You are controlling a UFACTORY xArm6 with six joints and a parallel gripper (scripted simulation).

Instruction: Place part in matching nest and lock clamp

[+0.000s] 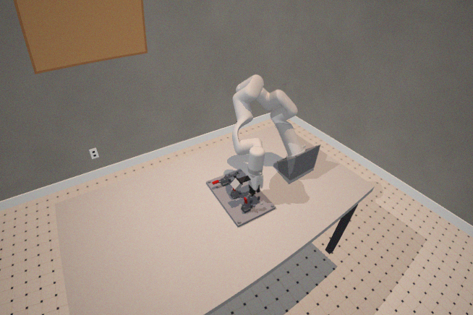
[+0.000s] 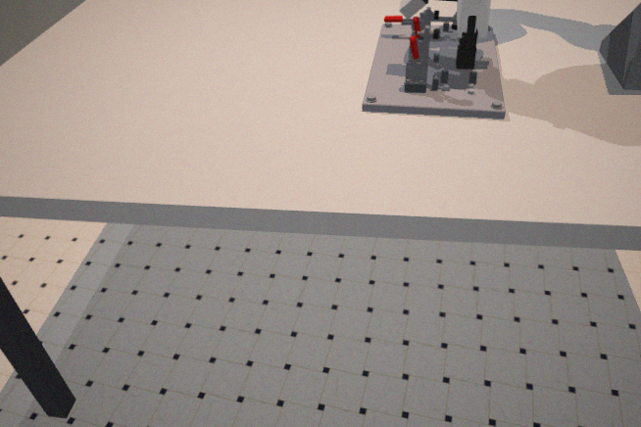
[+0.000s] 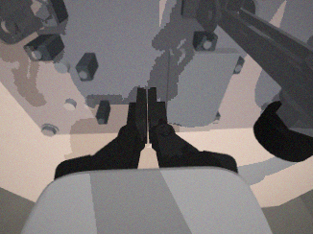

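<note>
Right now my hand is 40 mm to the left of the flat grey part and 20 mm above it. From my hand the other things lie so: grey fixture plate 50 mm to the right, 50 mm ahead, 40 mm below.
</note>
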